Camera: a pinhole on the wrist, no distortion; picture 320 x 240 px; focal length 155.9 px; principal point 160.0 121.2 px. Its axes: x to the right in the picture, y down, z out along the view. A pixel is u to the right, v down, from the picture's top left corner.
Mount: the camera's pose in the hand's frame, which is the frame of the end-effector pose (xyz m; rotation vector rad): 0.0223 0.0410 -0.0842 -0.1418 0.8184 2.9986
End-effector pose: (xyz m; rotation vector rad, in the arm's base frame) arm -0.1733 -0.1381 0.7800 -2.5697 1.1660 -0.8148
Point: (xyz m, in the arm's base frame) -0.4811 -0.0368 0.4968
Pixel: outside the picture
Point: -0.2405 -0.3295 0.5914
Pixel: 145 83
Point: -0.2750 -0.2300 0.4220
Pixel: 206 113
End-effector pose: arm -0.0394 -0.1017 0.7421 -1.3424 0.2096 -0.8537
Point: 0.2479 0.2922 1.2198
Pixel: outside the picture
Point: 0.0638 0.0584 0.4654
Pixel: 225 66
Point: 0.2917 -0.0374 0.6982
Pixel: 75 138
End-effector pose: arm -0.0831 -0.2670 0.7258 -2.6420 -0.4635 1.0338
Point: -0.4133 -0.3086 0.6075
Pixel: 233 227
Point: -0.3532 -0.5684 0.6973
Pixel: 291 112
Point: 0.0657 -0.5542 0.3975
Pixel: 72 8
